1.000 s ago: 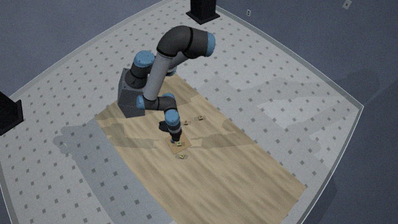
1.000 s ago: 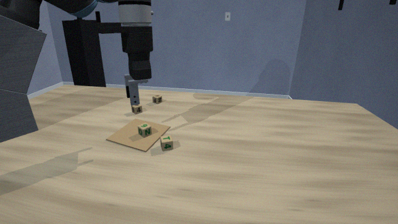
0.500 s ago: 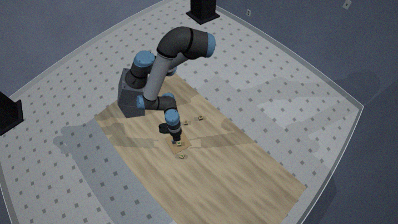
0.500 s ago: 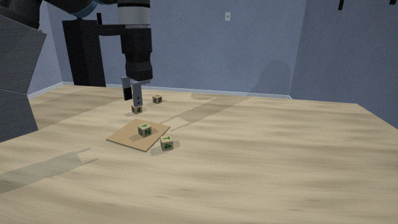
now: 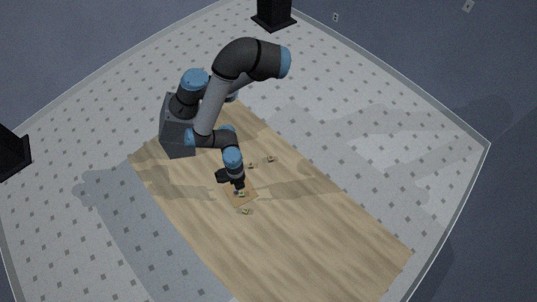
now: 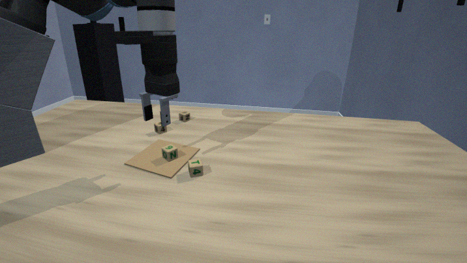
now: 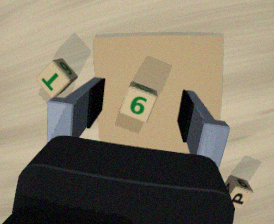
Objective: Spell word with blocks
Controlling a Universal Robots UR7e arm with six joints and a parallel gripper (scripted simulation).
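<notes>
Now: hand 10 mm short of the O block, 20 mm to the right of it and 110 mm above it. Also, from my hand: tan mat: 10 mm behind, 30 mm to the left, 130 mm below; then P block: 100 mm behind, 160 mm to the left, 120 mm below; then T block: 100 mm ahead, 10 mm to the right, 120 mm below.
</notes>
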